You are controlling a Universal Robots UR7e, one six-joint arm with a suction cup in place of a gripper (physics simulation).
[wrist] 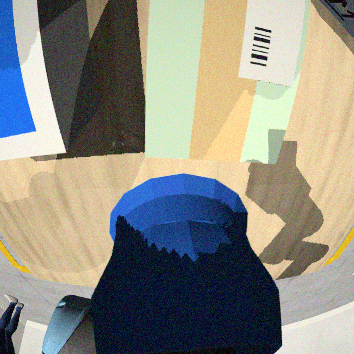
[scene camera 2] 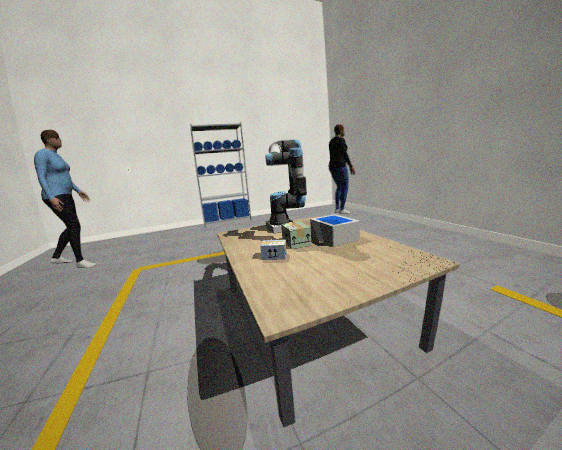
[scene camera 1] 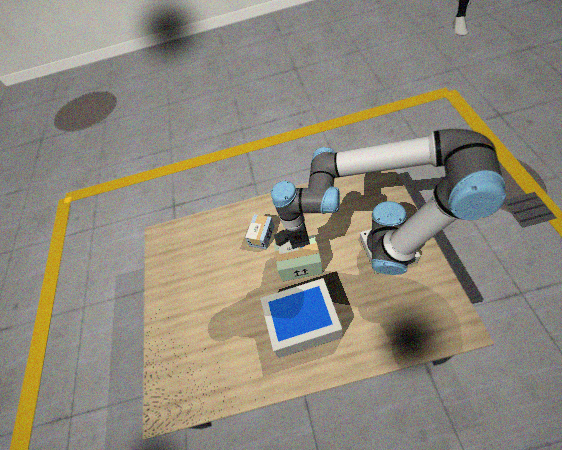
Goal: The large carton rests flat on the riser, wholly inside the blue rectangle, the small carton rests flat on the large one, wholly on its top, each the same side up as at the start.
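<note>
The large green carton (scene camera 1: pixel 300 268) (scene camera 2: pixel 301 239) (wrist: pixel 172 80) stands flat on the table beside the riser, arrows pointing up on its side. The small white-and-blue carton (scene camera 1: pixel 258 232) (scene camera 2: pixel 273 251) stands upright on the table, apart from the large one; part of it shows at the wrist view's top right corner. The light grey riser (scene camera 1: pixel 308 346) (scene camera 2: pixel 346 234) (wrist: pixel 49 117) bears the blue rectangle (scene camera 1: pixel 300 315) (scene camera 2: pixel 336 220) (wrist: pixel 14 80), with no carton on it. My suction gripper (scene camera 1: pixel 299 245) (scene camera 2: pixel 299 194) is off and holds nothing, above the large carton with a gap between; its cup tip is hidden in scene camera 1.
The wooden table (scene camera 1: pixel 200 280) (scene camera 2: pixel 320 285) carries the cartons, the riser and the arm's base (scene camera 1: pixel 367 242). The riser stands close to the large carton. A shelf rack (scene camera 2: pixel 245 172) and two people (scene camera 2: pixel 54 175) (scene camera 2: pixel 340 165) are beyond the table.
</note>
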